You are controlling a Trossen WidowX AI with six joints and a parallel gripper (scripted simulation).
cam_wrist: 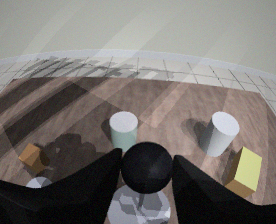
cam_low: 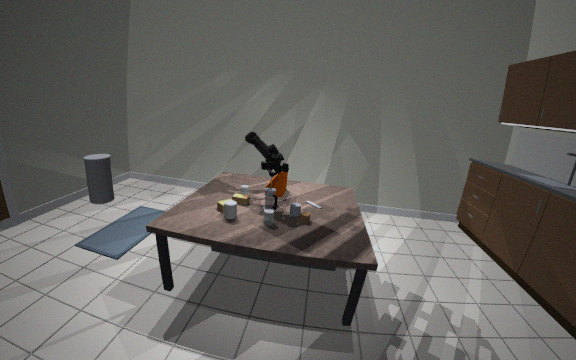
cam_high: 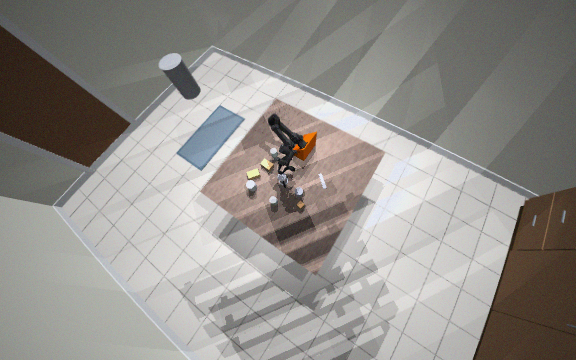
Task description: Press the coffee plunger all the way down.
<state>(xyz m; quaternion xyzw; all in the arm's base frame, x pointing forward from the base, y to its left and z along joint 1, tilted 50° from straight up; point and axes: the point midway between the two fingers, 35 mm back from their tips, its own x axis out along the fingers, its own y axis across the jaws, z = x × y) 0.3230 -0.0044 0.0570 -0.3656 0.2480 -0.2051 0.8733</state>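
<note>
My gripper tip is 10 mm to the right of the coffee press and 130 mm above it.
</note>
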